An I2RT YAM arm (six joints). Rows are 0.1 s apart.
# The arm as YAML. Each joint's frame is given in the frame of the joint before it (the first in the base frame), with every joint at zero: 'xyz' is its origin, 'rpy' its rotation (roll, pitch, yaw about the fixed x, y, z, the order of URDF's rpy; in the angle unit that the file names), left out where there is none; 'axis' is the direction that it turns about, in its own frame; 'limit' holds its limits. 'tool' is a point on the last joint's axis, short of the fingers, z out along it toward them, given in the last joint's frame.
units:
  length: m
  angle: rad
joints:
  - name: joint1
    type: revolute
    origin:
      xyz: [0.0, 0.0, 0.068]
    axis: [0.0, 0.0, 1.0]
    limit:
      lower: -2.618
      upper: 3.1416
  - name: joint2
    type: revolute
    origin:
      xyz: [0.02, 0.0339, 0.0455]
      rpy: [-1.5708, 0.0, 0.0]
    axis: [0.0, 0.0, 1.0]
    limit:
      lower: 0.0
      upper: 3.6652
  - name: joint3
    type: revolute
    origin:
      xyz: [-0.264, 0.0, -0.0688]
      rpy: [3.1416, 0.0, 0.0]
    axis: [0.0, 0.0, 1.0]
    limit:
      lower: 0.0
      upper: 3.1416
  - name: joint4
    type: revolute
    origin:
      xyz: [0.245, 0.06, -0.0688]
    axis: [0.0, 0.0, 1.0]
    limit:
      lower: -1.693
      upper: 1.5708
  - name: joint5
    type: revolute
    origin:
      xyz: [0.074, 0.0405, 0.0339]
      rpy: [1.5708, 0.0, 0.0]
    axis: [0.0, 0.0, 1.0]
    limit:
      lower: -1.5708
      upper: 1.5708
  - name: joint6
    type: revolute
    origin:
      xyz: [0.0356, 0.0, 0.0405]
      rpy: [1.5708, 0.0, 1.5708]
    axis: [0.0, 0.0, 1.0]
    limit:
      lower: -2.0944
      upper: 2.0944
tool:
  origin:
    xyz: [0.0, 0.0, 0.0]
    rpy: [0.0, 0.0, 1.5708]
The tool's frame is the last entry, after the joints.
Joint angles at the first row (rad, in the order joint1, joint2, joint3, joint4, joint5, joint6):
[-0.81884 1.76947 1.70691 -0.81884 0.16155 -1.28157]
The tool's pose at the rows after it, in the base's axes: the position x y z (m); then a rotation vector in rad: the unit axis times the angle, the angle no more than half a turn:
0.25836 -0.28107 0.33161 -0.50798 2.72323 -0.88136
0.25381 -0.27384 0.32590 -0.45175 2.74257 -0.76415
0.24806 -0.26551 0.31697 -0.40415 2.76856 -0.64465
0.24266 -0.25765 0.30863 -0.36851 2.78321 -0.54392
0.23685 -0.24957 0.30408 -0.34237 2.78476 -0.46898
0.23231 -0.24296 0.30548 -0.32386 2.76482 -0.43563
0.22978 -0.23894 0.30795 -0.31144 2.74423 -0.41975
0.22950 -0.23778 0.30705 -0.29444 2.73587 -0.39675
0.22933 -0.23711 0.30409 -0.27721 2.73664 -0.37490
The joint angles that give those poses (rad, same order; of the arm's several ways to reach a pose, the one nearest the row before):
[-0.81617 1.75229 1.69393 -0.86424 0.12149 -1.22587]
[-0.81616 1.73780 1.66913 -0.91191 0.07535 -1.16559]
[-0.81616 1.71872 1.62639 -0.95310 0.03261 -1.11486]
[-0.81617 1.69813 1.58025 -0.97867 -0.00820 -1.07748]
[-0.81618 1.67104 1.53791 -0.99585 -0.04483 -1.05078]
[-0.81577 1.64129 1.51084 -0.99852 -0.07533 -1.03207]
[-0.81538 1.62146 1.49784 -0.99735 -0.09746 -1.01910]
[-0.81539 1.61840 1.49139 -0.99700 -0.11425 -1.00384]
[-0.81540 1.61840 1.48107 -0.99546 -0.12379 -0.98973]

